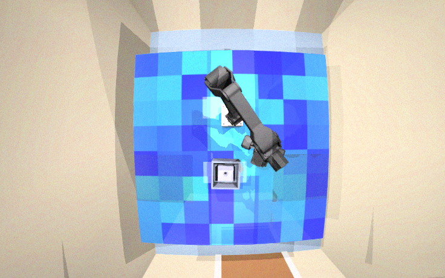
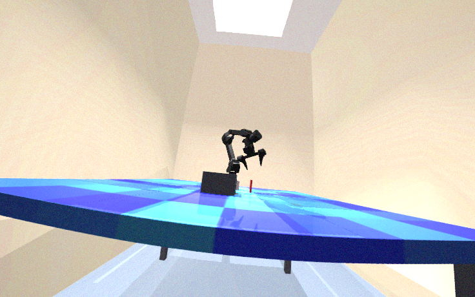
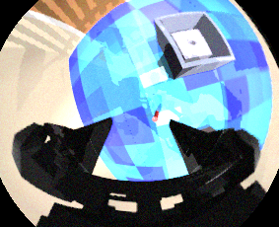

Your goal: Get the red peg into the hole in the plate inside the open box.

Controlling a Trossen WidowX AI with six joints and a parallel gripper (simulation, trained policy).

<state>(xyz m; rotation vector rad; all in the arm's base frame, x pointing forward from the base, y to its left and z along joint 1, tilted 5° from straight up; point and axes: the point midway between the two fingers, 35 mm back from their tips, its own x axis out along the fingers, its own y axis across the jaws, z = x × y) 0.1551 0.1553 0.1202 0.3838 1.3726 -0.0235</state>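
Now: the red peg 20 mm behind my gripper tip, 10 mm to the right of it and 110 mm below it. Round my gripper tip: dark grey box (170 mm ahead, 160 mm to the right, 130 mm below); then light plate (170 mm ahead, 160 mm to the right, 110 mm below).
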